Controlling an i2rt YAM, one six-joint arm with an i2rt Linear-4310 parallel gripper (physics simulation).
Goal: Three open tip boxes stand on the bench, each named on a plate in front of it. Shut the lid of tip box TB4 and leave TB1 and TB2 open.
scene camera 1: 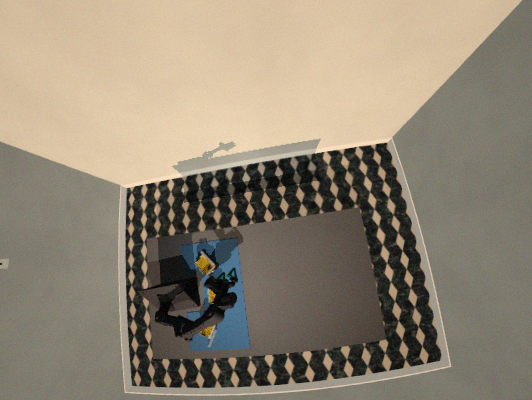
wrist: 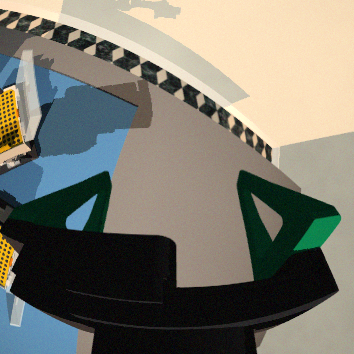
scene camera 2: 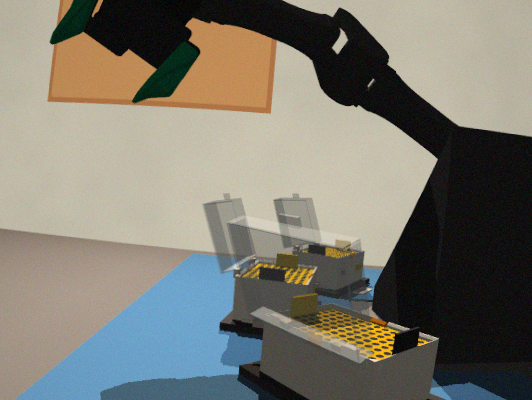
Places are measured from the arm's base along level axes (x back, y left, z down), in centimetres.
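Where they show: gripper, fingertip midpoint: (scene camera 1: 229,270) (wrist: 173,177) (scene camera 2: 93,68); arm's base, link origin: (scene camera 1: 166,302) (scene camera 2: 525,240).
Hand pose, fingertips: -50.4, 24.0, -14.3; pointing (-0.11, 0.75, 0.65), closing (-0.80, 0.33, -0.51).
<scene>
Each offset is from my fingertips to the top centre of the thing, as dx, dy, dz. "pt": to the spot under its first point. Level surfaces: height alone.
Three grey tip boxes with yellow racks stand open; their plates are unreadable, so I cannot tell which is TB4. The box nearest scene camera 2 (scene camera 1: 204,263) (scene camera 2: 345,372) (wrist: 7,120) has its clear lid @[pt +18.3, +5.8, +12.3] (scene camera 2: 270,226) (wrist: 31,100) raised. The middle box @[+17.1, -19.4, +19.2] (scene camera 1: 212,297) (scene camera 2: 270,297) (wrist: 5,255) has its lid @[+10.4, -19.9, +11.3] (scene camera 2: 215,235) (wrist: 16,312) upright, and the arm partly hides it in scene camera 1. The far box (scene camera 1: 206,331) (scene camera 2: 345,270) has its lid @[+17.6, -44.4, +11.3] (scene camera 1: 212,337) (scene camera 2: 305,210) upright. My gripper (scene camera 1: 228,274) (scene camera 2: 93,72) (wrist: 173,177) is open and empty, high above the bench.
The boxes stand in a row on a blue mat @[dz +26.6] (scene camera 1: 231,325) (scene camera 2: 145,320) (wrist: 55,130). The black arm base (scene camera 2: 480,240) rises beside them. The grey-brown bench top @[dz +26.9] (scene camera 1: 310,280) (wrist: 200,145) extends beyond the mat. An orange board (scene camera 2: 215,75) hangs on the wall.
</scene>
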